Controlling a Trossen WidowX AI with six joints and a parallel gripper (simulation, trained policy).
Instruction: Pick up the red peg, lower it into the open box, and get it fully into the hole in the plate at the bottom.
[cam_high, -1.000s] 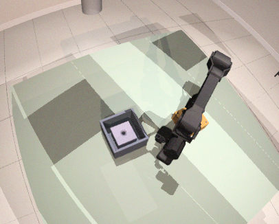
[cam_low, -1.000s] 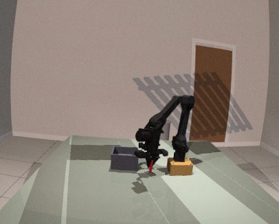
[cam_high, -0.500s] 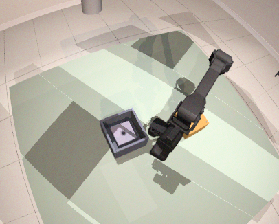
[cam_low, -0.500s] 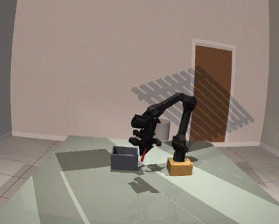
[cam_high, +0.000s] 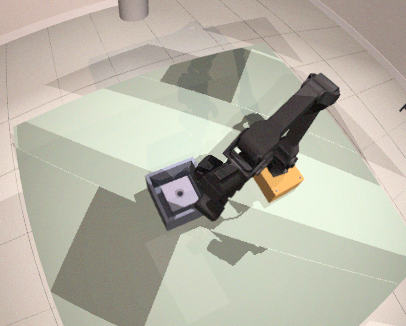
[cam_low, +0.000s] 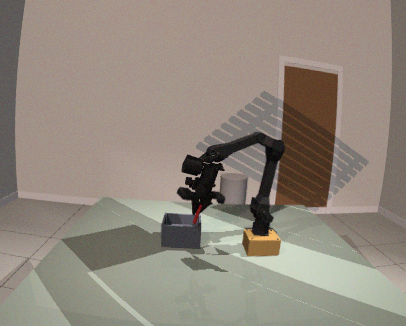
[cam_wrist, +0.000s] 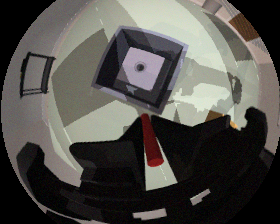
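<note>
The pale plate lies 10 cm below my gripper tip, 8 cm to the right of it and 6 cm ahead of it. Round my gripper tip: red peg 1 cm to the left, 1 cm behind, 1 cm above; grey box 12 cm below, 8 cm to the right, 6 cm ahead.
</note>
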